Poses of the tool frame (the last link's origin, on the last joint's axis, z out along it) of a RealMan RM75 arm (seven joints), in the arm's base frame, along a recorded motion.
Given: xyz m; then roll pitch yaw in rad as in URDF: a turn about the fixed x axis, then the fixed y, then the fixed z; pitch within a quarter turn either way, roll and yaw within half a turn.
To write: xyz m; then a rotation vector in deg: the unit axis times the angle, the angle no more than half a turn. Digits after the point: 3 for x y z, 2 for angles.
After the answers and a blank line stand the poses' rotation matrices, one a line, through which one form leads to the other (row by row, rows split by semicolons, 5 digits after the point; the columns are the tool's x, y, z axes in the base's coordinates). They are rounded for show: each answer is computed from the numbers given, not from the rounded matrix.
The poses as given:
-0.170, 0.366, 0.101, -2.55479, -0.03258, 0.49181
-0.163, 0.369, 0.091, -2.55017, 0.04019, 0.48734
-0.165, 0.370, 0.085, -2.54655, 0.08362, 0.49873
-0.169, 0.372, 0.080, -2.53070, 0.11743, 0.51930
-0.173, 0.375, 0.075, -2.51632, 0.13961, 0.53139
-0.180, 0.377, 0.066, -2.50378, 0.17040, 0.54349
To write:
-0.170, 0.366, 0.101, -142.13, -36.42, 8.47
-0.163, 0.369, 0.091, -142.94, -34.61, 13.68
-0.165, 0.370, 0.085, -143.11, -34.50, 17.11
-0.169, 0.372, 0.080, -142.36, -35.01, 20.19
-0.173, 0.375, 0.075, -141.67, -35.13, 22.23
-0.180, 0.377, 0.066, -141.17, -35.08, 24.85

0.88101 0.40913 -0.23756; 0.47197 -0.72550 0.50089; 0.03257 -0.55341 -0.83227
0.88287 0.36895 -0.29056; 0.46790 -0.74399 0.47702; -0.04018 -0.55709 -0.82948
0.87512 0.35499 -0.32886; 0.47664 -0.74964 0.45918; -0.08352 -0.55859 -0.82523
0.86219 0.34817 -0.36798; 0.49285 -0.74450 0.45035; -0.11716 -0.56965 -0.81349
0.85372 0.34064 -0.39387; 0.50180 -0.74027 0.44743; -0.13916 -0.57962 -0.80291
0.84351 0.32904 -0.42452; 0.50964 -0.73985 0.43919; -0.16958 -0.58682 -0.79176

